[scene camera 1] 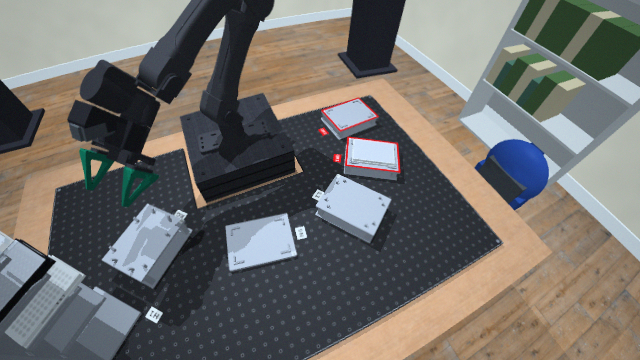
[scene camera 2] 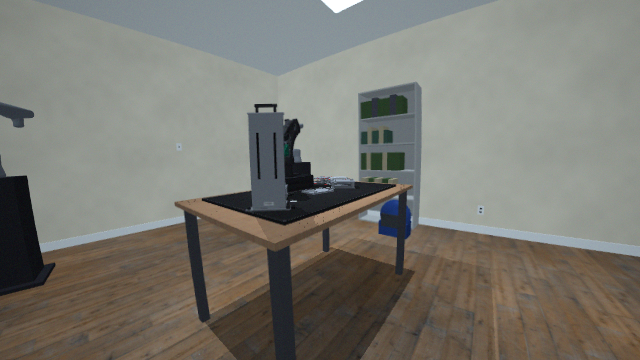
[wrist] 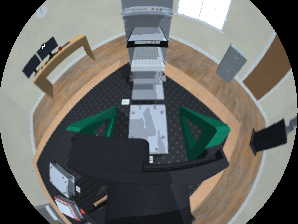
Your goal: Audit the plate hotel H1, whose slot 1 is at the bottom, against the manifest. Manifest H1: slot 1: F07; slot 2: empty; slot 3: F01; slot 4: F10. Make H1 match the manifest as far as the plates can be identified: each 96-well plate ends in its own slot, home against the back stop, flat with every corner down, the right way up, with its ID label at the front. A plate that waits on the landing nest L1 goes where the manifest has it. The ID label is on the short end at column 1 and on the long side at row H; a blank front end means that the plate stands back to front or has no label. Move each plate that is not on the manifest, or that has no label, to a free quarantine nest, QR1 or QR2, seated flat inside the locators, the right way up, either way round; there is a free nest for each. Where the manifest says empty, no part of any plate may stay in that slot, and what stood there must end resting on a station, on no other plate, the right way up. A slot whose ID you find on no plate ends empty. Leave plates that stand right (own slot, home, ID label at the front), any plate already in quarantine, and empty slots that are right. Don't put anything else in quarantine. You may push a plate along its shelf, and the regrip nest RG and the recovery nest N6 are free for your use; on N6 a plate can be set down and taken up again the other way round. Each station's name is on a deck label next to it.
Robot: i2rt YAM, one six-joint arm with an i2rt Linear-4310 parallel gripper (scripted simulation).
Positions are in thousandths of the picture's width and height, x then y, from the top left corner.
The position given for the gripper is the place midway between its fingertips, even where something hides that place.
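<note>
The gripper (scene camera 1: 166, 551), visible in the wrist view too (wrist: 495, 493). Red-framed quarantine nest (scene camera 1: 546, 315), visible.
</note>
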